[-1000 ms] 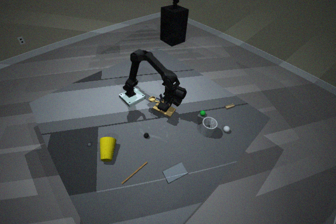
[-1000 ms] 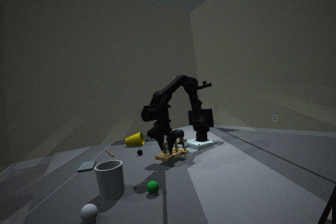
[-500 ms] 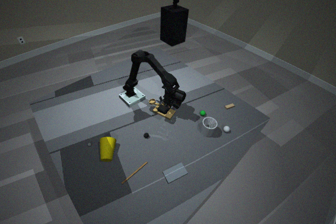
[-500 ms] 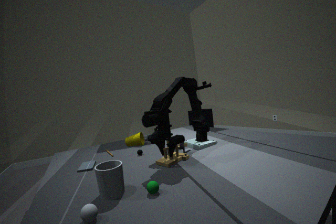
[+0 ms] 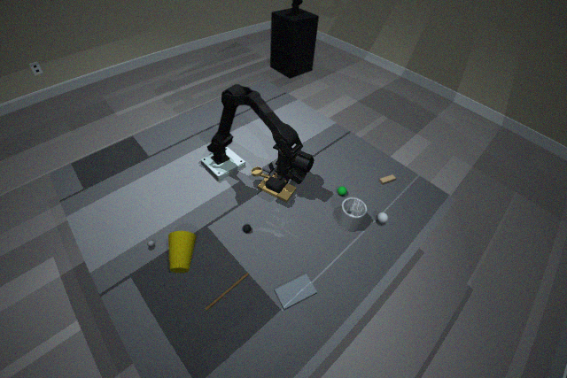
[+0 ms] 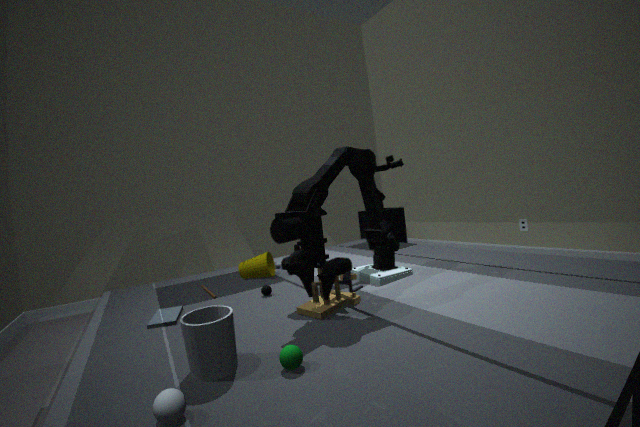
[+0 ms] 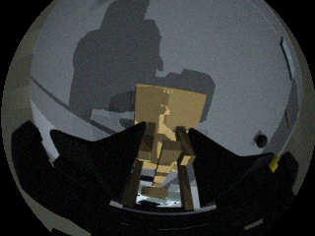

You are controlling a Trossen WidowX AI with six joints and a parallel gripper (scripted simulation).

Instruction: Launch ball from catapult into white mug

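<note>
The black ball lies 6 cm ahead of my gripper tip, 22 cm to the right of it and 2 cm below it. From my gripper tip the other things lie so: green ball 16 cm ahead, 19 cm to the left, 1 cm below; then wooden catapult 6 cm behind, 1 cm to the right, 2 cm above; then white mug 28 cm ahead, 10 cm to the left.
</note>
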